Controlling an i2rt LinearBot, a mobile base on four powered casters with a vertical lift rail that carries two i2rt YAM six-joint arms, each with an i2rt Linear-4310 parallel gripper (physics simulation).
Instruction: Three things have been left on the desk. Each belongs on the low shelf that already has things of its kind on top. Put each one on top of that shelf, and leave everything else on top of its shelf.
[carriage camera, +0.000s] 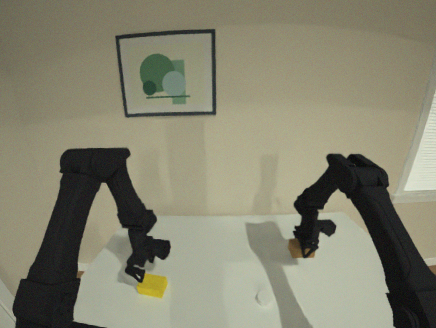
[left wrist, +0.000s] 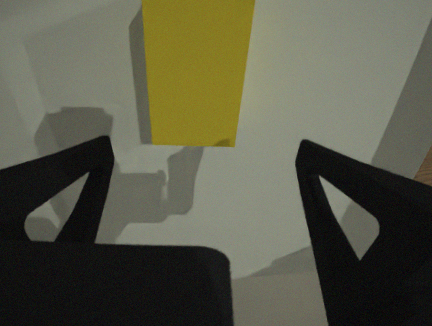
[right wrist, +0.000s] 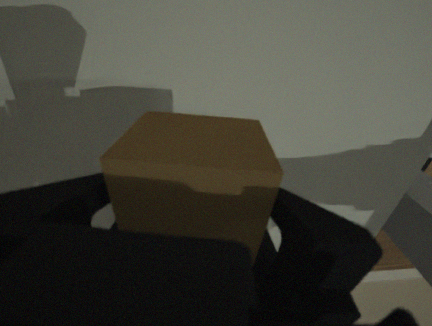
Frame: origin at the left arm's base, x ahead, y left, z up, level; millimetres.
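Where they show: left gripper, fingertip midpoint: (carriage camera: 146, 271) (left wrist: 205, 148); right gripper, fingertip midpoint: (carriage camera: 301, 252).
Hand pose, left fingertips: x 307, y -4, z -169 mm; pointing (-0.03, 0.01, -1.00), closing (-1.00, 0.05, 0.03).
Things, the pixels of their top centre, and the offset from my left fingertips. "pt": a spot on its surface instead. Level surfaces: height alone.
- yellow block, top centre: (left wrist: 195, 82) (carriage camera: 151, 281) 64 mm down, 5 mm ahead, 7 mm right
- white desk, surface height: 109 mm down
- brown block, top centre: (right wrist: 193, 254) (carriage camera: 302, 243) 59 mm up, 113 mm ahead, 623 mm right
- small white round thing, top centre: (right wrist: 281, 235) (carriage camera: 264, 296) 85 mm down, 19 mm back, 454 mm right
- window, surface spot: (carriage camera: 422, 155) pt 305 mm up, 631 mm ahead, 1710 mm right
- Wooden floor, surface height: 829 mm down
A yellow block (carriage camera: 152, 285) (left wrist: 197, 75) lies on the white desk (carriage camera: 215, 260). My left gripper (carriage camera: 135, 275) (left wrist: 205, 148) is open and empty, just behind and to the left of the yellow block in the carriage view; in the left wrist view the block's near end lies just beyond the line between the fingertips. My right gripper (carriage camera: 307, 250) (right wrist: 200, 174) is shut on a brown block (carriage camera: 296, 248) (right wrist: 192, 145) at the right part of the desk. A small white round thing (carriage camera: 263, 298) stands near the front of the desk. The low shelves do not show in these views.
A framed picture (carriage camera: 216, 75) hangs on the wall behind the desk. A window (carriage camera: 422, 155) is at the right. The shadows of both arms fall on the desk. Wooden floor (left wrist: 425, 167) shows past the desk's edge in the left wrist view.
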